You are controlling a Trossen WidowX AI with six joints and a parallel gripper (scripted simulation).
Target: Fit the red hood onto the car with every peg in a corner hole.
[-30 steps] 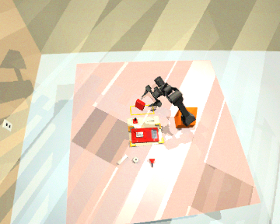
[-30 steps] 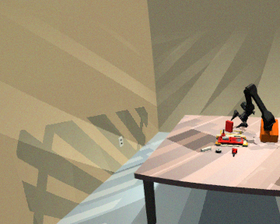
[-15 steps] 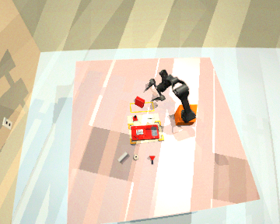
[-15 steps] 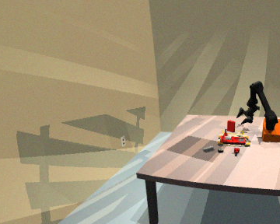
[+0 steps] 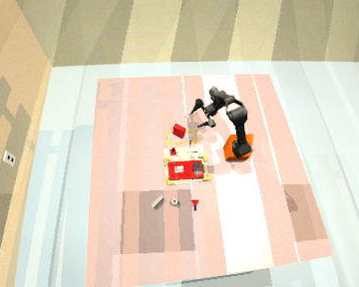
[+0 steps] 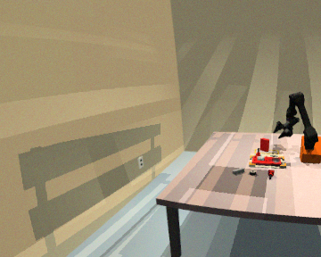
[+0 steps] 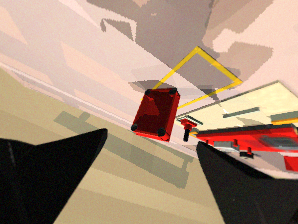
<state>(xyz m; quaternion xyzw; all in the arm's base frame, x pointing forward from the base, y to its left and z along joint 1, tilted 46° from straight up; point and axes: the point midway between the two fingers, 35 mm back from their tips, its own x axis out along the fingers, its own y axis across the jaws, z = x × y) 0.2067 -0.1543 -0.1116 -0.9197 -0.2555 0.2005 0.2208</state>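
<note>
My gripper tip is 9 cm short of the red hood, 7 cm above it and 3 cm to the right of it. Also, from my gripper tip: wheel 45 cm to the left, 15 cm ahead, 11 cm below; then jig 24 cm to the left, 10 cm below, 7 cm ahead; then grey engine block 28 cm to the left, 11 cm ahead, 9 cm below.
</note>
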